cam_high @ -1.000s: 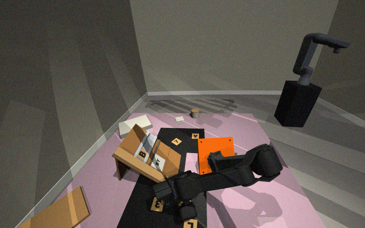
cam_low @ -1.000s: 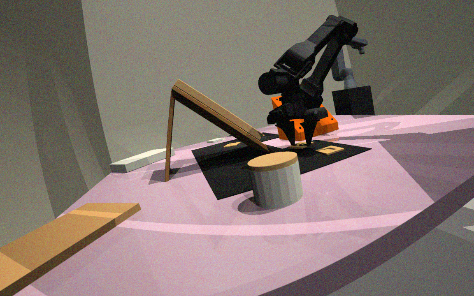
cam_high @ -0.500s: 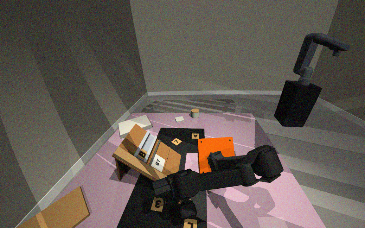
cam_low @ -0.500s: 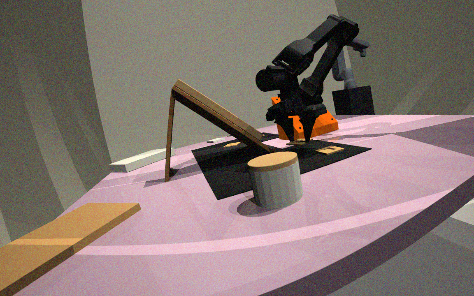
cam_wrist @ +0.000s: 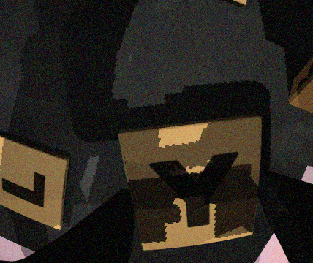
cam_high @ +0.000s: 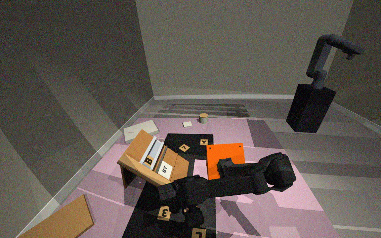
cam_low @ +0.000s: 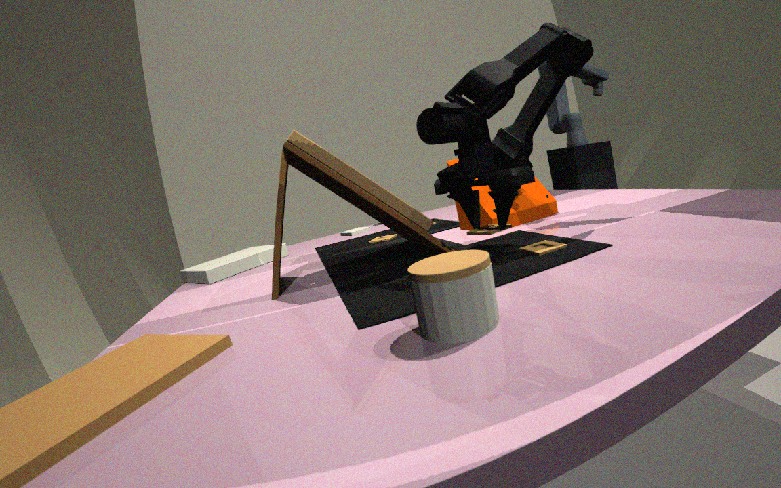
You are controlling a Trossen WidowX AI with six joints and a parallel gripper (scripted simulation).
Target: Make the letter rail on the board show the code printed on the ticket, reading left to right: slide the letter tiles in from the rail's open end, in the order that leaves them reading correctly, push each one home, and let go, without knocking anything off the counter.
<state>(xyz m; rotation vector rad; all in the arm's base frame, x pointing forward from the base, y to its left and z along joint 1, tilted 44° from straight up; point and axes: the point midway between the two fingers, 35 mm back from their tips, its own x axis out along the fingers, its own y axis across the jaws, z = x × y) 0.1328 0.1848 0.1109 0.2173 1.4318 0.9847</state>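
Right now the b tile is 22 cm ahead of my gripper tip, 11 cm to the right of it and 14 cm above it. From my gripper tip the other things lie so: y tile (right at my gripper tip); then l tile (5 cm behind, 9 cm to the left, 3 cm below); then 3 tile (12 cm ahead, 3 cm to the left, 3 cm below).
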